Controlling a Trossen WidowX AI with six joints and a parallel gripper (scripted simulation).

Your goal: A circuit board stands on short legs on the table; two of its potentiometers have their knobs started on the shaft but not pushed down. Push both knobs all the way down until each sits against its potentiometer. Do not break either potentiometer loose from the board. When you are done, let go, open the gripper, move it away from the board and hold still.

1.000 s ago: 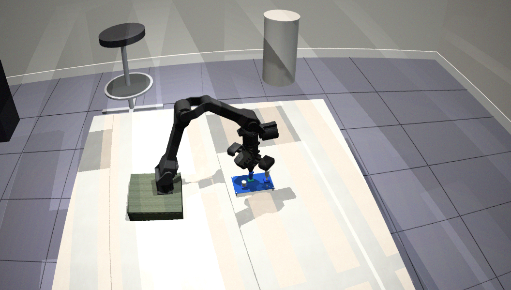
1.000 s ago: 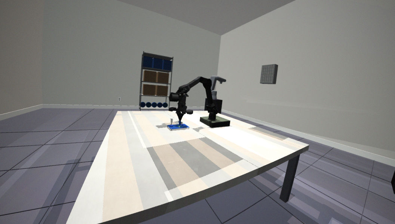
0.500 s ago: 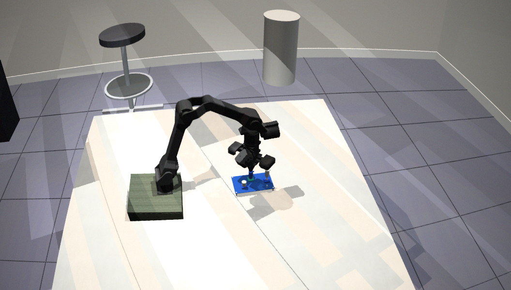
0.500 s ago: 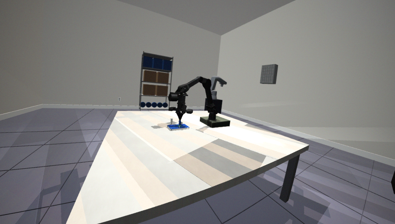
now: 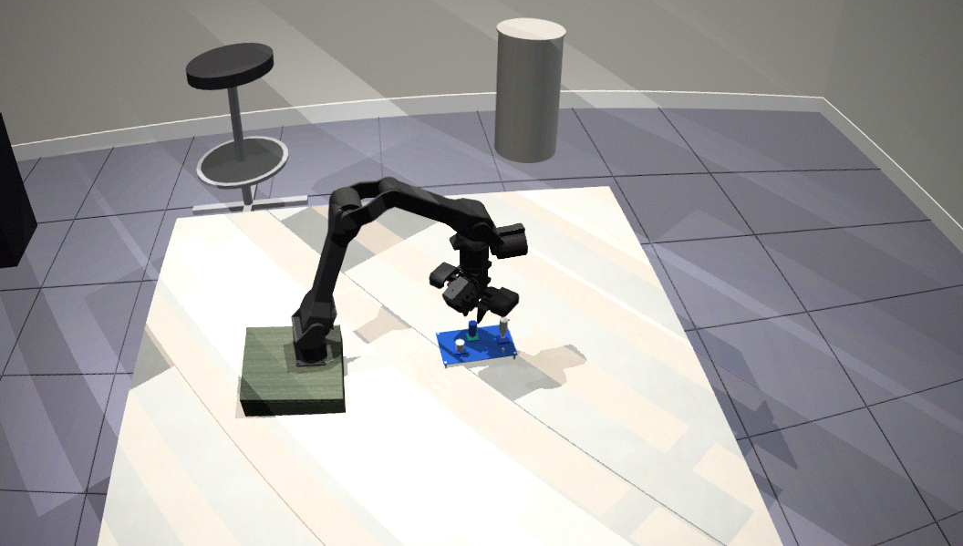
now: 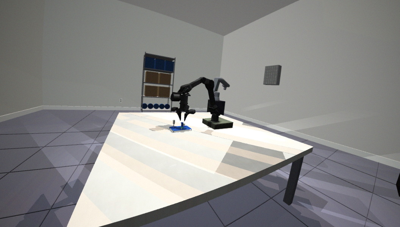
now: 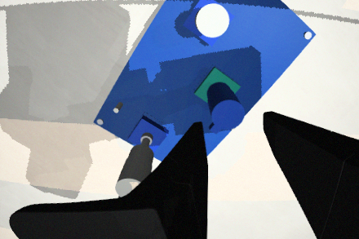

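Right now my gripper tip is 2 cm above the dark blue knob. Round my gripper tip: grey knob (6 cm ahead, 2 cm to the right, 1 cm below).
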